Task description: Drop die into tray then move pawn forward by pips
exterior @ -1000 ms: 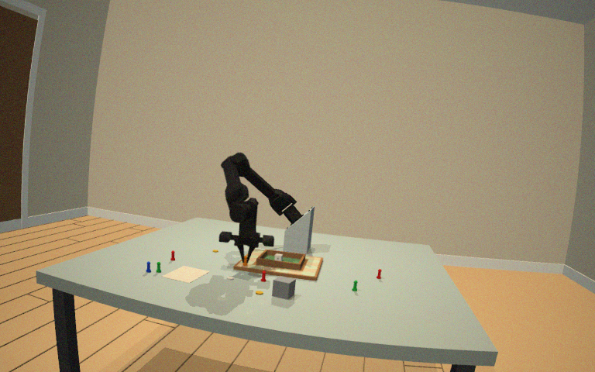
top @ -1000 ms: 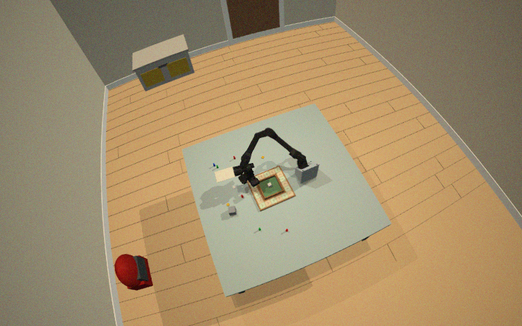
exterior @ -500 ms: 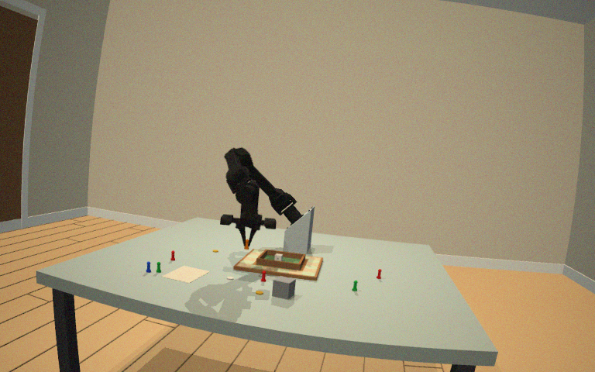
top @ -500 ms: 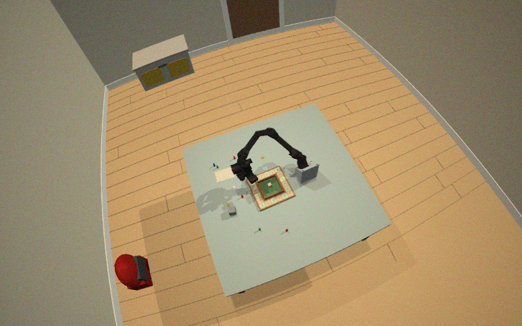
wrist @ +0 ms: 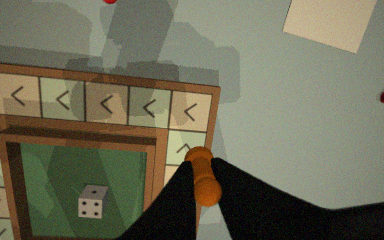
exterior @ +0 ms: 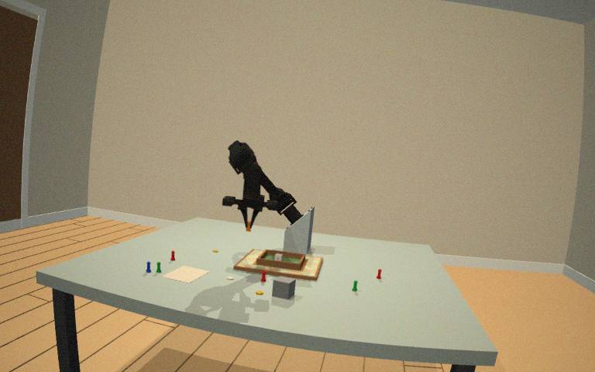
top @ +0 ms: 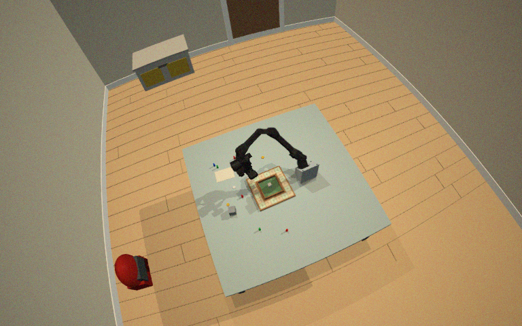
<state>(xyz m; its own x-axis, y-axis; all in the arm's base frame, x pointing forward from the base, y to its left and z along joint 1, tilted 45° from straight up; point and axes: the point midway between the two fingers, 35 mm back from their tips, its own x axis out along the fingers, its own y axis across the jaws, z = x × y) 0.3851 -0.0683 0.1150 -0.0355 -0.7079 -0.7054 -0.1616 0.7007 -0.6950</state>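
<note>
The white die lies 120 mm below my gripper tip, 120 mm behind it and 100 mm to the left of it. The rest, counted from my gripper tip: paper card: 160 mm to the right, 160 mm ahead, 150 mm below; then orange pawn: 10 mm above; then green dice tray: 140 mm below, 110 mm to the left, 110 mm behind.
</note>
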